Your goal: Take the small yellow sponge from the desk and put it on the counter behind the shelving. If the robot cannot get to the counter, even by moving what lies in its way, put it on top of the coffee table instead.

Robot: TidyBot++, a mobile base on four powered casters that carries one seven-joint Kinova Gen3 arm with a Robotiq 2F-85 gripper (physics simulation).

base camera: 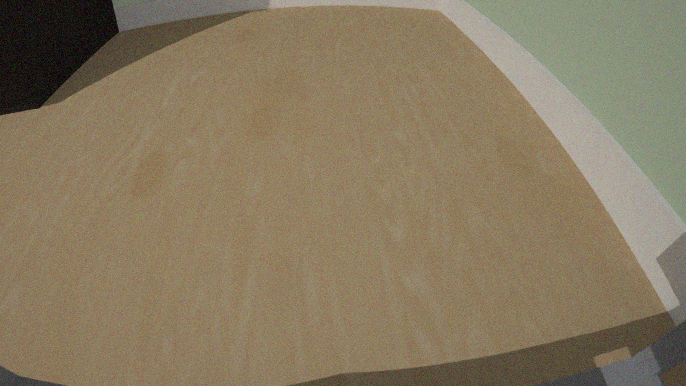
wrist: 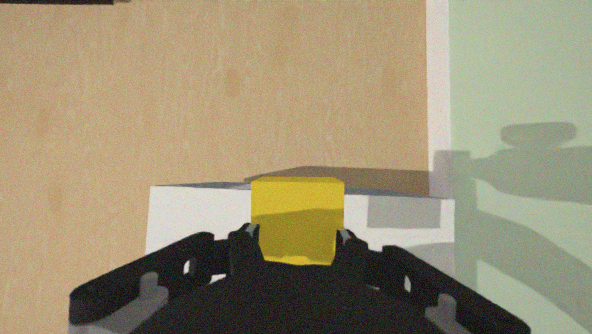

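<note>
My gripper is shut on the small yellow sponge in the wrist view. The sponge is clamped between both fingertips and sticks out past them, above the white top of the robot's own base. The gripper and the sponge do not show in the base camera view. The desk, the counter and the coffee table cannot be made out in either view.
A pale green wall with a white baseboard runs close along the right. A black object stands at the upper left in the base camera view, beside a grey edge. The wooden floor lies ahead.
</note>
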